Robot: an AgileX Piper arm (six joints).
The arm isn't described. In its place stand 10 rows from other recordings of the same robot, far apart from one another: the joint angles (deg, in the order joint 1, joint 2, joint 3, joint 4, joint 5, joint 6), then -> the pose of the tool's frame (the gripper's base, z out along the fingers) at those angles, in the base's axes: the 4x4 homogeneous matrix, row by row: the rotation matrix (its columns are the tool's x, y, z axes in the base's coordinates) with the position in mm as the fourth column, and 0 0 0 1 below.
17.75, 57.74, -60.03, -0.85, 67.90, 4.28 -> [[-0.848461 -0.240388 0.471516 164.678], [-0.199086 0.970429 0.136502 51.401], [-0.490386 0.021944 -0.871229 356.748], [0 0 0 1]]
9.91, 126.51, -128.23, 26.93, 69.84, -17.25 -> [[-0.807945 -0.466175 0.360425 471.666], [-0.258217 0.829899 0.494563 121.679], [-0.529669 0.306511 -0.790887 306.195], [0 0 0 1]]
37.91, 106.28, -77.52, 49.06, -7.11, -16.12 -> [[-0.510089 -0.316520 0.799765 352.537], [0.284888 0.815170 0.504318 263.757], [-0.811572 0.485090 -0.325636 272.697], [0 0 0 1]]
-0.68, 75.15, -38.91, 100.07, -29.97, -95.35 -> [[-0.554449 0.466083 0.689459 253.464], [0.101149 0.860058 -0.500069 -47.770], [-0.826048 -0.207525 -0.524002 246.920], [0 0 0 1]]
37.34, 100.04, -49.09, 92.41, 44.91, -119.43 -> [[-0.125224 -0.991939 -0.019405 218.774], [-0.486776 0.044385 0.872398 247.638], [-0.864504 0.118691 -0.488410 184.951], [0 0 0 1]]
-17.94, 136.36, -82.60, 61.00, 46.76, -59.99 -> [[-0.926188 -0.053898 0.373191 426.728], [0.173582 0.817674 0.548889 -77.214], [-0.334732 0.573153 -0.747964 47.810], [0 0 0 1]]
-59.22, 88.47, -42.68, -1.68, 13.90, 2.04 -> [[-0.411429 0.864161 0.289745 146.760], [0.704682 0.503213 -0.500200 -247.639], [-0.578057 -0.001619 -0.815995 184.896], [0 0 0 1]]
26.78, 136.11, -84.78, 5.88, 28.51, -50.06 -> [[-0.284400 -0.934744 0.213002 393.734], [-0.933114 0.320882 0.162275 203.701], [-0.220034 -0.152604 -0.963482 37.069], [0 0 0 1]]
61.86, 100.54, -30.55, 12.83, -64.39, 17.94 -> [[-0.316457 -0.701502 0.638553 159.764], [0.238739 0.592584 0.769317 260.073], [-0.918073 0.395903 -0.020052 173.797], [0 0 0 1]]
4.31, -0.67, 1.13, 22.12, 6.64, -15.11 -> [[-0.042151 -0.114257 0.992557 55.812], [0.116767 0.986068 0.118469 8.180], [-0.992265 0.120891 -0.028222 197.491], [0 0 0 1]]
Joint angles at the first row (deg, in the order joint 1, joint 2, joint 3, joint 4, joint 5, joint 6):
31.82 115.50 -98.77 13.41 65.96 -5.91
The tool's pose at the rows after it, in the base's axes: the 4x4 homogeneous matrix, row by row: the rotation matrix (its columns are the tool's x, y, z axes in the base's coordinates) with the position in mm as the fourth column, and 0 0 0 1 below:
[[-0.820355 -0.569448 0.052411 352.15], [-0.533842 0.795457 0.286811 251.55], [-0.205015 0.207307 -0.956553 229.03], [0 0 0 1]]
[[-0.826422 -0.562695 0.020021 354.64], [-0.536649 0.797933 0.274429 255.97], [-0.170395 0.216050 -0.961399 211.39], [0 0 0 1]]
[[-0.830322 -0.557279 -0.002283 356.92], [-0.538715 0.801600 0.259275 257.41], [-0.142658 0.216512 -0.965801 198.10], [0 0 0 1]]
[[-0.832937 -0.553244 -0.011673 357.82], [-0.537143 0.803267 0.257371 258.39], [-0.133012 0.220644 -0.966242 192.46], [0 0 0 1]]
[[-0.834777 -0.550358 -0.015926 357.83], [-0.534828 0.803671 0.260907 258.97], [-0.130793 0.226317 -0.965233 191.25], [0 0 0 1]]
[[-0.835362 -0.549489 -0.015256 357.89], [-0.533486 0.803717 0.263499 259.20], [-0.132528 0.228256 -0.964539 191.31], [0 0 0 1]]
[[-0.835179 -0.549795 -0.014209 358.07], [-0.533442 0.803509 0.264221 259.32], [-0.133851 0.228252 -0.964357 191.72], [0 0 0 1]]
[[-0.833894 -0.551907 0.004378 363.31], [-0.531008 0.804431 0.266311 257.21], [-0.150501 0.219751 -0.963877 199.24], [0 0 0 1]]
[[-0.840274 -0.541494 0.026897 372.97], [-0.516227 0.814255 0.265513 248.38], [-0.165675 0.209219 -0.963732 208.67], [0 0 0 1]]
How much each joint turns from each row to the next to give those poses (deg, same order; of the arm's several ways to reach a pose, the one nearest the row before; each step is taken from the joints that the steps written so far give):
1.16 2.20 -0.01 0.13 -1.08 0.00
0.23 2.35 0.01 0.47 -0.35 0.00
0.00 1.75 0.00 -0.01 -0.13 0.00
0.00 0.75 0.00 0.26 -0.20 0.00
0.00 0.17 0.00 0.35 -0.05 0.00
0.00 0.00 0.00 0.13 -0.11 0.00
0.00 0.00 -0.10 0.00 0.02 0.00
-0.51 0.00 -1.74 -0.56 0.81 0.00
-1.52 0.00 -2.18 -0.70 1.34 0.00

